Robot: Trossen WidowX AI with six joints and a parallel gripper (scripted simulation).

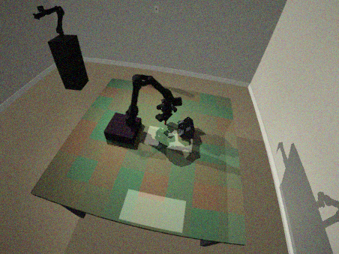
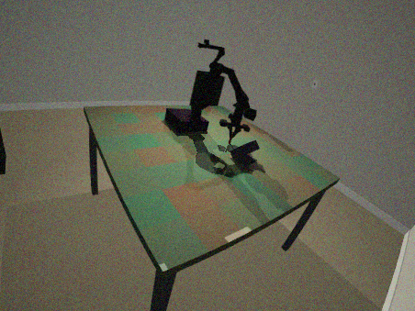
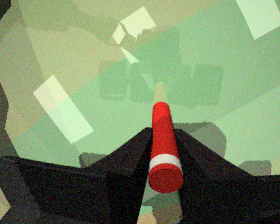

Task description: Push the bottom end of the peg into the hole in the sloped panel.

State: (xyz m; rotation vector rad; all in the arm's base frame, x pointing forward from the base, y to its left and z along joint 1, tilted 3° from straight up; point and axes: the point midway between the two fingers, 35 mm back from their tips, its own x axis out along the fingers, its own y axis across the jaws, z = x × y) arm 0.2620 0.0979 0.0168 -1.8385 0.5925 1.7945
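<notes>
Now: the grey-blue sloped panel 16 cm ahead of my gripper tip, 6 cm to the right of it and 1 cm above it. Also, from my gripper tip: red round peg (2 cm above).
</notes>
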